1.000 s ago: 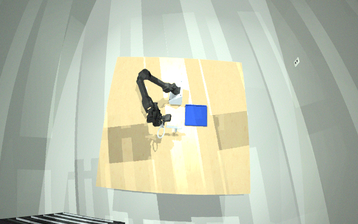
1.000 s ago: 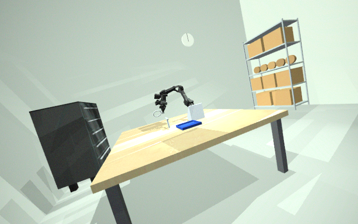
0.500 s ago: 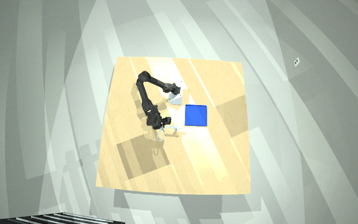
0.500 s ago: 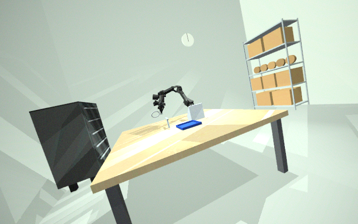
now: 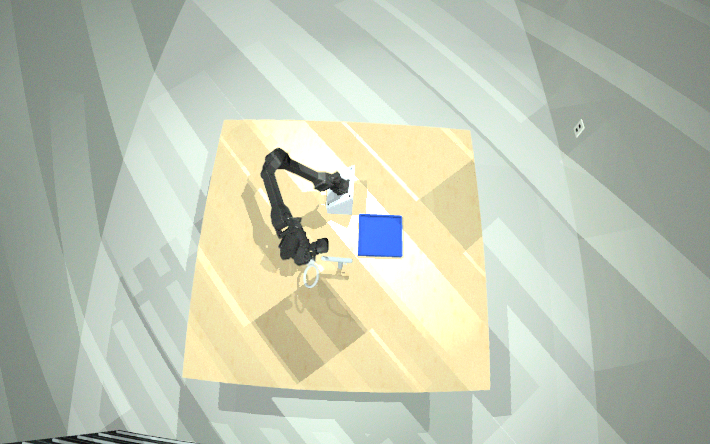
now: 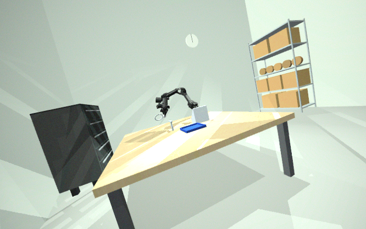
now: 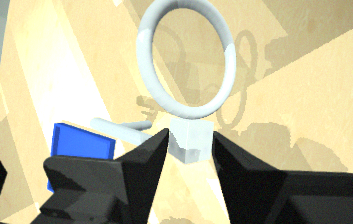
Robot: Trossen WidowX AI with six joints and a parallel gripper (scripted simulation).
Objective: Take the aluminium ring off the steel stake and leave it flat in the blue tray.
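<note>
Now: the aluminium ring 50 mm ahead of my gripper tip, 10 mm to the left of it and 10 mm above it. From my gripper tip the other things lie so: blue tray 210 mm behind, 270 mm to the left, 140 mm below.
</note>
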